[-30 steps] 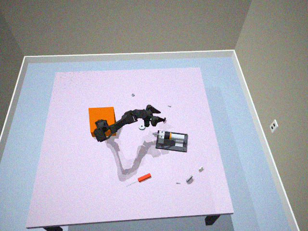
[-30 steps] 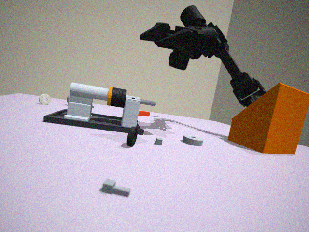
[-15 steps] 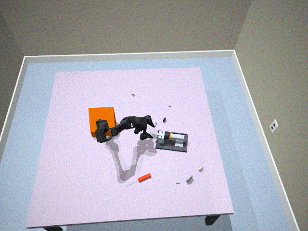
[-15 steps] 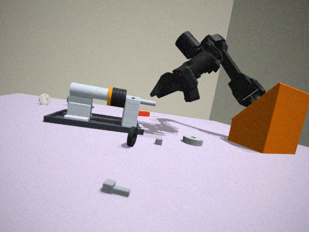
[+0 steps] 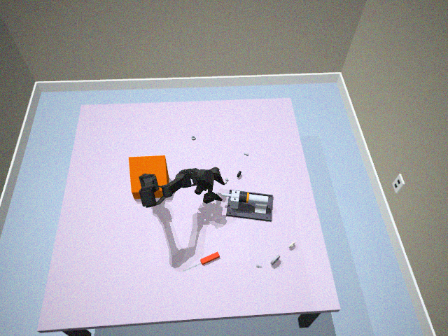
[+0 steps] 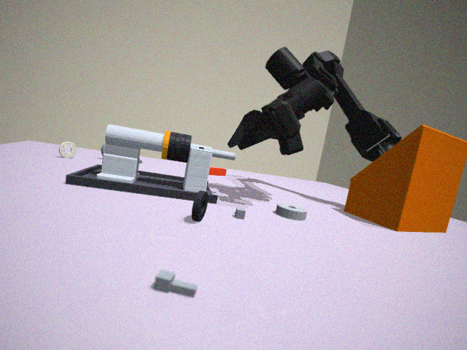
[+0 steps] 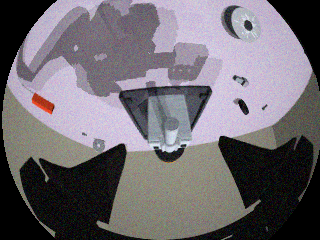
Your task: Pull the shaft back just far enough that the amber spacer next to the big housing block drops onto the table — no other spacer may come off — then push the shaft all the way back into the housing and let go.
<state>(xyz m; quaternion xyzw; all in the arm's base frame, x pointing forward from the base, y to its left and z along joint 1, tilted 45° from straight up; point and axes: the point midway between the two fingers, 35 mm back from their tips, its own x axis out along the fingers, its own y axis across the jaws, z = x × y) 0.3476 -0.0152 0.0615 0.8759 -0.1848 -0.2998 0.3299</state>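
Right now the grey shaft is 70 mm ahead of my gripper tip, 20 mm below it and 10 mm to the right of it. Also, from my gripper tip: grey washer (100 mm to the left, 90 mm below, 90 mm behind); then amber spacer (120 mm ahead, 20 mm to the right, 20 mm below); then black ring (160 mm to the left, 90 mm ahead, 80 mm below).
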